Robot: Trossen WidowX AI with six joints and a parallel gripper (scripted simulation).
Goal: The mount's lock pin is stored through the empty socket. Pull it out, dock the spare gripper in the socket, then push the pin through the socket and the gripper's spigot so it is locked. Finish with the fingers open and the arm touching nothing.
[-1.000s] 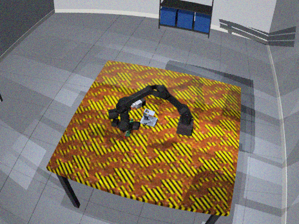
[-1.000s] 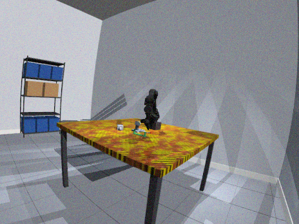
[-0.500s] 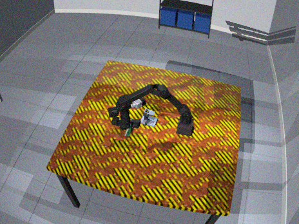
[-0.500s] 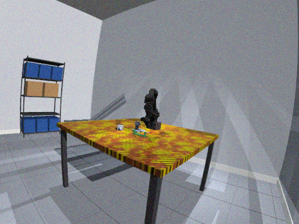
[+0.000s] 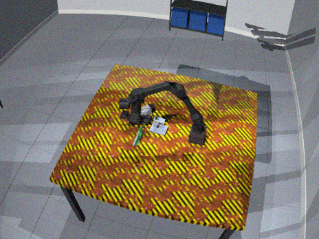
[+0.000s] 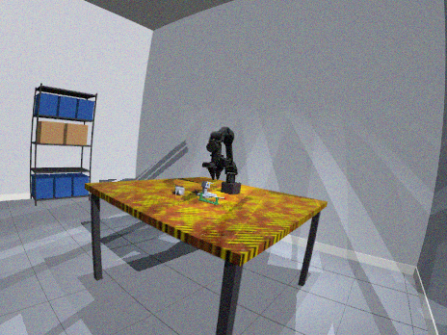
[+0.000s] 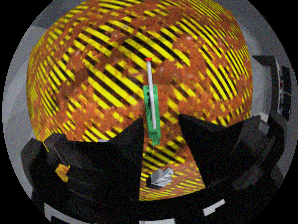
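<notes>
My gripper tip is 120 mm above the green cradle, 40 mm to the left of it and 10 mm short of it. Round my gripper tip: spare gripper: 280 mm to the right, 120 mm below, 60 mm ahead; then grey mount: 160 mm to the right, 90 mm below, 80 mm behind.
</notes>
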